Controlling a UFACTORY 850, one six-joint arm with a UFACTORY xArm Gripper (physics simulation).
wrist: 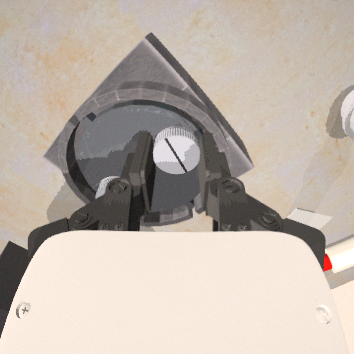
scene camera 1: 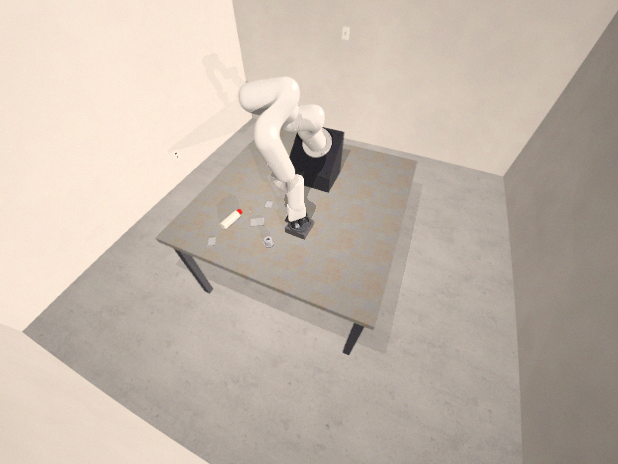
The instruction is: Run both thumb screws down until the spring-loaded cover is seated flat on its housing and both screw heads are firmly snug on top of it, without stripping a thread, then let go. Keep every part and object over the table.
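Observation:
The dark square housing (scene camera 1: 298, 232) (wrist: 135, 65) sits on the table with a round raised rim. The round dark cover (wrist: 107, 131) lies inside the rim; whether it is seated flat I cannot tell. My gripper (scene camera 1: 299, 224) (wrist: 176, 151) is shut on one thumb screw (wrist: 176, 151), a white knurled head with a dark slot that runs diagonally. The other thumb screw (wrist: 105, 187) stands left of the left finger in the wrist view, mostly hidden behind it. The gap under either head is hidden.
On the table (scene camera 1: 350, 240) are a white cylinder with a red end (scene camera 1: 230, 219), a small round flanged part (scene camera 1: 268, 242) and flat pale pieces (scene camera 1: 257, 221) (scene camera 1: 212, 241) (scene camera 1: 268, 204). The black robot base (scene camera 1: 328, 175) stands behind the housing.

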